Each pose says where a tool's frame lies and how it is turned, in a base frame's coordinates. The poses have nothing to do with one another.
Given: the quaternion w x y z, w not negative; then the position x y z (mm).
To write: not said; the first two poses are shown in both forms.
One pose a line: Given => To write
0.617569 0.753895 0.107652 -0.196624 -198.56 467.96 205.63 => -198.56 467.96 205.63 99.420 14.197 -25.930
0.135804 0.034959 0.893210 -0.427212 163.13 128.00 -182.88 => 163.13 128.00 -182.88 5.801 148.208 -70.886
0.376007 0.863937 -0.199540 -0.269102 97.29 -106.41 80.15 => 97.29 -106.41 80.15 126.639 -29.249 -39.446
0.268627 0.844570 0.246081 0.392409 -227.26 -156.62 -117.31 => -227.26 -156.62 -117.31 130.498 38.023 60.633
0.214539 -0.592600 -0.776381 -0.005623 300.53 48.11 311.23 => 300.53 48.11 311.23 -94.178 -123.385 -0.894
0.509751 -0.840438 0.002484 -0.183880 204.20 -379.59 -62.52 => 204.20 -379.59 -62.52 -115.962 0.343 -25.371
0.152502 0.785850 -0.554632 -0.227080 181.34 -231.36 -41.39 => 181.34 -231.36 -41.39 129.177 -91.170 -37.327
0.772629 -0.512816 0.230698 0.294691 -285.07 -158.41 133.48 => -285.07 -158.41 133.48 -63.667 28.642 36.586
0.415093 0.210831 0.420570 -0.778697 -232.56 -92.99 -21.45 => -232.56 -92.99 -21.45 30.346 60.535 -112.082
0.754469 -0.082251 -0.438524 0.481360 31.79 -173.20 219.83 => 31.79 -173.20 219.83 -10.281 -54.816 60.170
